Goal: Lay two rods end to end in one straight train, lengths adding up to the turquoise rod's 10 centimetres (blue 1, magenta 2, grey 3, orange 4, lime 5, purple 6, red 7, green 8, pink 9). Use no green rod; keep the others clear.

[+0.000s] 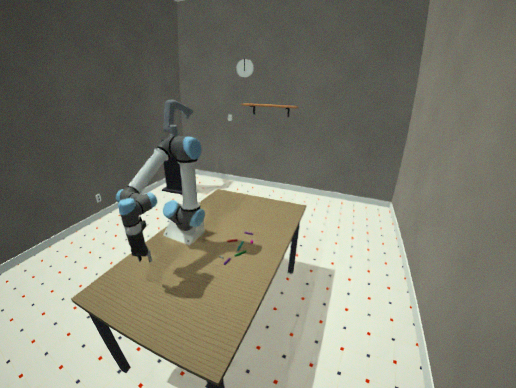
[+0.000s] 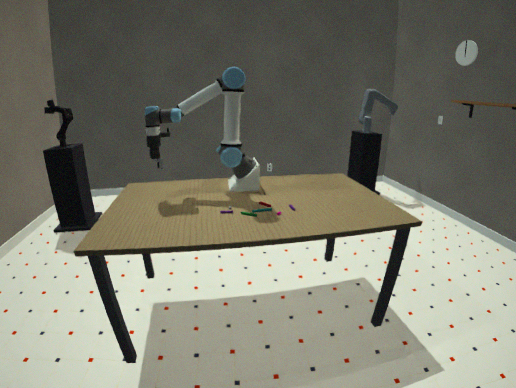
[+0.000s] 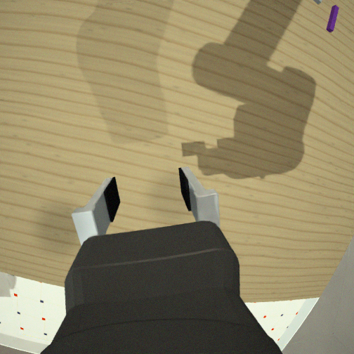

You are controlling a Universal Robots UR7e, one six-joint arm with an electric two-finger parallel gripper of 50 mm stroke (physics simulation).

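Where they show: gripper, between the fingertips: (image 1: 145, 260) (image 2: 160, 168); arm's base, origin of its link: (image 2: 246, 170).
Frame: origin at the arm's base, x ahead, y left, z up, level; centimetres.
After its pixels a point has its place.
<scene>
My gripper (image 1: 144, 259) {z 6.5, x 8.9, y -51.7 cm} (image 2: 159, 165) {z 6.5, x 8.9, y -51.7 cm} (image 3: 148, 185) is open and empty, high above the table, well away from the rods. The turquoise rod (image 1: 240, 246) {z -9.5, x 41.0, y -2.1 cm} (image 2: 262, 210) {z -9.8, x 40.9, y -1.0 cm} lies amid the others. The red rod (image 1: 232, 241) {z -10.1, x 33.6, y 1.9 cm} (image 2: 265, 204) {z -9.7, x 33.9, y 2.6 cm} lies on its robot side and the green rod (image 1: 240, 253) {z -9.6, x 43.6, y -8.7 cm} (image 2: 248, 214) {z -9.8, x 44.0, y -8.7 cm} on its other side. A small magenta rod (image 1: 252, 242) {z -9.9, x 46.7, y 5.3 cm} (image 2: 279, 213) {z -9.8, x 46.4, y 6.1 cm} lies near the turquoise one. One purple rod (image 1: 227, 261) {z -9.7, x 39.1, y -18.5 cm} (image 2: 226, 212) {z -9.9, x 39.3, y -18.6 cm} (image 3: 332, 19) lies beside a small grey rod (image 1: 221, 257) {z -9.8, x 34.1, y -16.3 cm} (image 2: 230, 207) {z -9.6, x 34.2, y -15.9 cm} (image 3: 317, 1). Another purple rod (image 1: 248, 233) {z -9.9, x 40.5, y 14.6 cm} (image 2: 292, 207) {z -9.5, x 41.5, y 14.7 cm} lies apart.
The rods lie on the wooden table (image 1: 200, 340) {z -10.3, x 49.3, y -70.7 cm} (image 2: 150, 235) {z -10.4, x 55.6, y -53.7 cm} (image 3: 40, 165). The robot's white base (image 1: 185, 233) {z -5.8, x 2.7, y -6.9 cm} (image 2: 244, 184) {z -6.0, x 9.7, y -3.6 cm} stands at the table's edge behind them. Shadows of the arm fall across the table top. Black pedestals (image 2: 67, 185) (image 2: 364, 160) with other arms stand beyond the table.
</scene>
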